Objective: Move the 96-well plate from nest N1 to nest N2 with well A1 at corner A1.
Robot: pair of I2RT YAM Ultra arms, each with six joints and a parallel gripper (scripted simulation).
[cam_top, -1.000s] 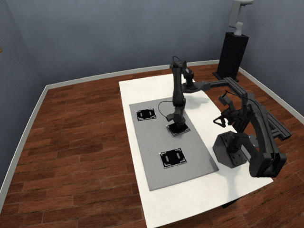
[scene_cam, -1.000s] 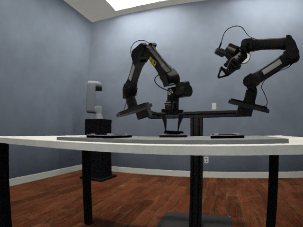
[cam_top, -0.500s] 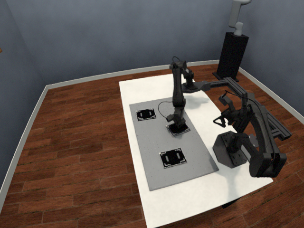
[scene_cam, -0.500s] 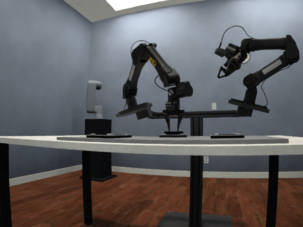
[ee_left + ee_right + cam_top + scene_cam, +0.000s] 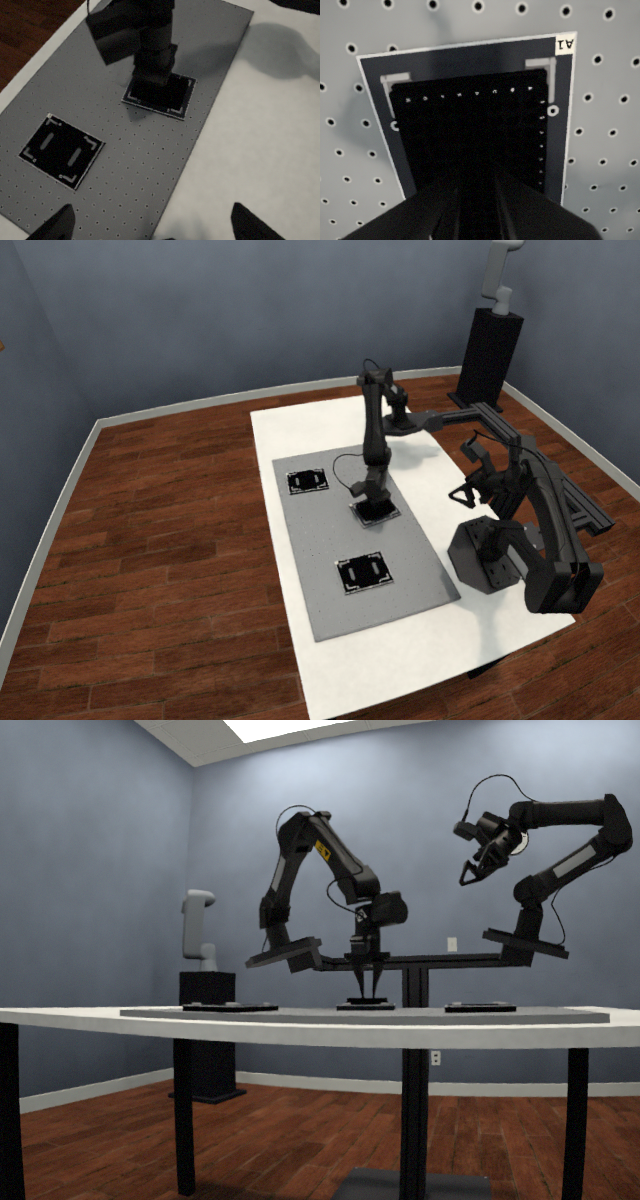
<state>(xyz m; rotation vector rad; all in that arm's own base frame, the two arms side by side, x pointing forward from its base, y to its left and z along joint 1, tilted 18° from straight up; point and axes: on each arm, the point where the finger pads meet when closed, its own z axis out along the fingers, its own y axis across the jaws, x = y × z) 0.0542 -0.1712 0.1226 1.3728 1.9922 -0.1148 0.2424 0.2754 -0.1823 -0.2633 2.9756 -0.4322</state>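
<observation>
My right gripper is now 10 mm past the black 96-well plate and 10 mm above it. From my right hand the other things lie so: dark grey nest: 30 mm below, 10 mm behind.
</observation>
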